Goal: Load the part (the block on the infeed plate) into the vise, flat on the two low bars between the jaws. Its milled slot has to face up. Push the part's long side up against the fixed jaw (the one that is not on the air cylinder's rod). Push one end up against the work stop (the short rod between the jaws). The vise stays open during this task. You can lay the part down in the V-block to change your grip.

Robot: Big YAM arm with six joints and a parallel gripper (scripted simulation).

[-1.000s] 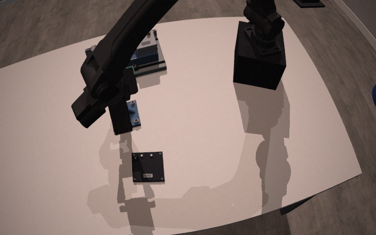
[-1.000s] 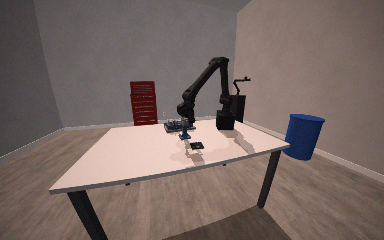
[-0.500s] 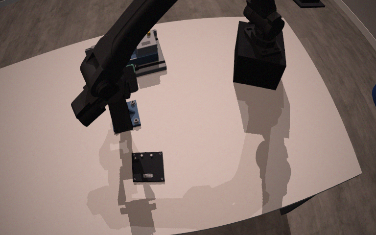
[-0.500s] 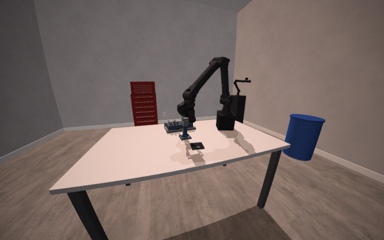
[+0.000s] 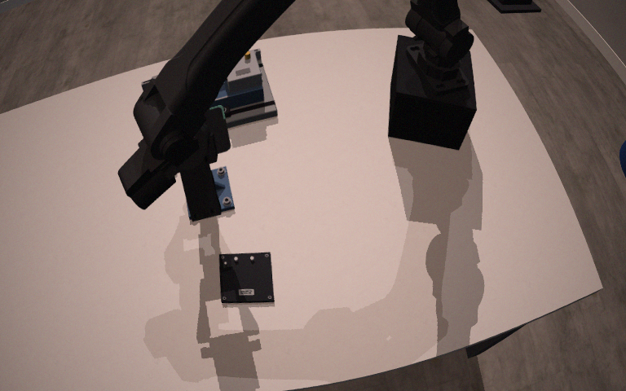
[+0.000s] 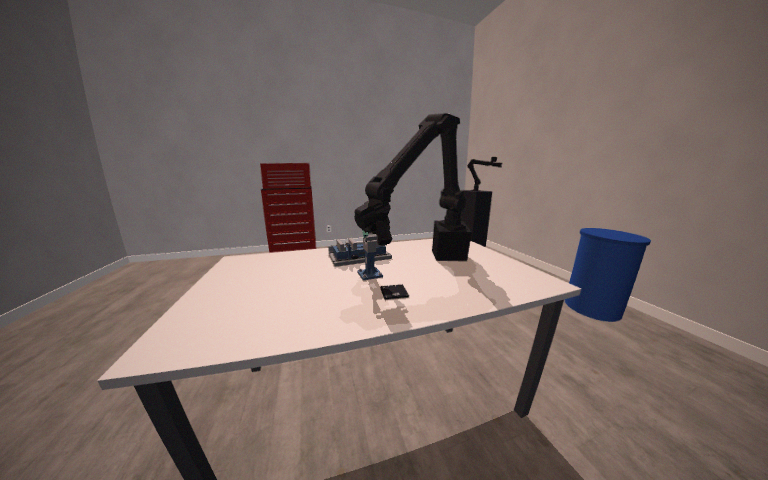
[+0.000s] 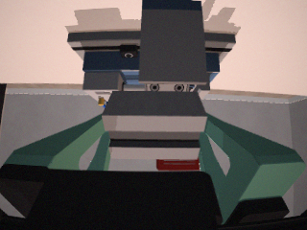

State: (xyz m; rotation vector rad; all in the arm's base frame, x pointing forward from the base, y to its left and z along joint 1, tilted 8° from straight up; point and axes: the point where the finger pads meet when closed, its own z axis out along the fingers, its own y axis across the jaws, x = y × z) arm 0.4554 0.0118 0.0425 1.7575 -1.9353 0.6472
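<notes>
The part is 1 cm to the left of my hand and 1 cm above it. From my hand the other things lie so: black infeed plate 1 cm behind, 19 cm to the left, 18 cm below; moving jaw 1 cm ahead, 23 cm to the right, 10 cm below; dark short rod 5 cm ahead, 19 cm to the right, 9 cm below.
</notes>
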